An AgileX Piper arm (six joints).
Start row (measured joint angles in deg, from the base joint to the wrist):
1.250, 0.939, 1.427, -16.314, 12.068, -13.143
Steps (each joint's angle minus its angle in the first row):
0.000, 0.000, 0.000, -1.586, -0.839, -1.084
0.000, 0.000, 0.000, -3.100, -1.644, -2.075
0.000, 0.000, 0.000, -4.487, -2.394, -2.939
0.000, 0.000, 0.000, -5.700, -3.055, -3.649
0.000, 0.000, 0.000, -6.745, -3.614, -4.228
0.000, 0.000, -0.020, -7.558, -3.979, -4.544
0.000, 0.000, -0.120, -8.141, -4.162, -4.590
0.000, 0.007, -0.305, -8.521, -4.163, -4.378
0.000, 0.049, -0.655, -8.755, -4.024, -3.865
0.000, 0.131, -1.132, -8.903, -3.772, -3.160
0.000, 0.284, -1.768, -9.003, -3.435, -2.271
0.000, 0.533, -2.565, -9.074, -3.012, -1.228
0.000, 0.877, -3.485, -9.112, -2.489, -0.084
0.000, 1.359, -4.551, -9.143, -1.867, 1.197
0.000, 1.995, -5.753, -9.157, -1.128, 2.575
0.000, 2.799, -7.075, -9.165, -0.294, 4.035
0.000, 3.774, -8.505, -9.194, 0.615, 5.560
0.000, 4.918, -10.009, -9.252, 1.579, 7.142
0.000, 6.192, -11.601, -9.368, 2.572, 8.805
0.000, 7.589, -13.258, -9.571, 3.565, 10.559
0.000, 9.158, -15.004, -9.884, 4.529, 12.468
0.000, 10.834, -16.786, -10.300, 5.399, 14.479
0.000, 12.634, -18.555, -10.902, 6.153, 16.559
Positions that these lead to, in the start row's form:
1.250, 0.939, 1.427, -17.900, 11.229, -14.227
1.250, 0.939, 1.427, -19.414, 10.424, -15.218
1.250, 0.939, 1.427, -20.801, 9.674, -16.082
1.250, 0.939, 1.427, -22.014, 9.013, -16.792
1.250, 0.939, 1.427, -23.059, 8.454, -17.371
1.250, 0.939, 1.407, -23.872, 8.089, -17.687
1.250, 0.939, 1.307, -24.455, 7.906, -17.733
1.250, 0.946, 1.122, -24.835, 7.905, -17.521
1.250, 0.988, 0.772, -25.069, 8.044, -17.008
1.250, 1.070, 0.295, -25.217, 8.296, -16.303
1.250, 1.223, -0.341, -25.317, 8.633, -15.414
1.250, 1.472, -1.138, -25.388, 9.056, -14.371
1.250, 1.816, -2.058, -25.426, 9.579, -13.227
1.250, 2.298, -3.124, -25.457, 10.201, -11.946
1.250, 2.934, -4.326, -25.471, 10.940, -10.568
1.250, 3.738, -5.648, -25.479, 11.774, -9.108
1.250, 4.713, -7.078, -25.508, 12.683, -7.583
1.250, 5.857, -8.582, -25.566, 13.647, -6.001
1.250, 7.131, -10.174, -25.682, 14.640, -4.338
1.250, 8.528, -11.831, -25.885, 15.633, -2.584
1.250, 10.097, -13.577, -26.198, 16.597, -0.675
1.250, 11.773, -15.359, -26.614, 17.467, 1.336
1.250, 13.573, -17.128, -27.216, 18.221, 3.416

